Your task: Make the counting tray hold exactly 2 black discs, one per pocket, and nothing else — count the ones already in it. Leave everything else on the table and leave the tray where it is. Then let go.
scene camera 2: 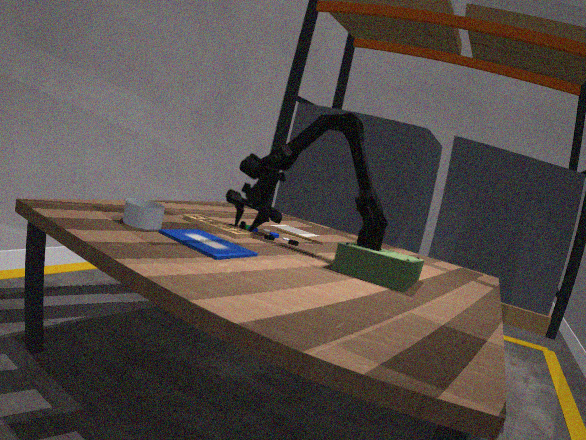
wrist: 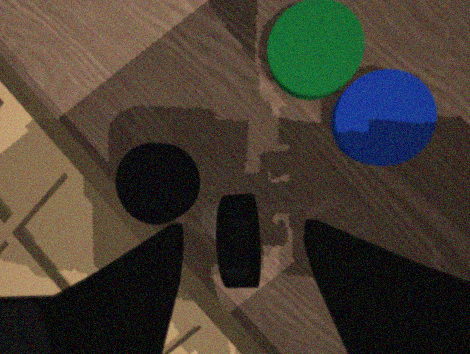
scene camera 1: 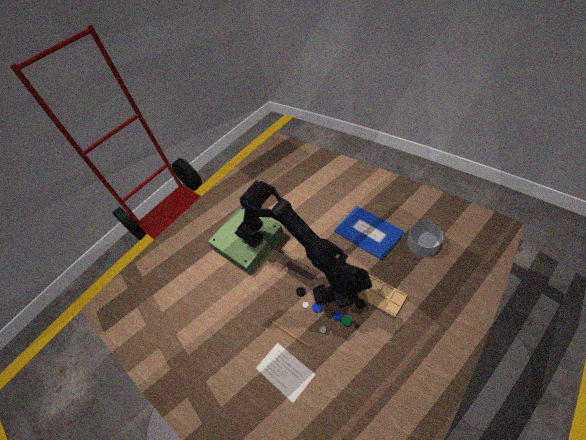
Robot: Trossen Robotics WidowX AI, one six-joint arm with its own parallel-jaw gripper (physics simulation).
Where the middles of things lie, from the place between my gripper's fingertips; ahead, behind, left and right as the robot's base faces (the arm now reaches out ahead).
Labels:
The green disc (wrist: 311,57) lies 7 cm to the right of my hand and 3 cm ahead of it. The rest, counted from my hand: grey bowl (scene camera 2: 138,213) 34 cm to the left, 15 cm ahead, 2 cm above; tan counting tray (scene camera 1: 382,296) 7 cm to the left, 5 cm ahead.

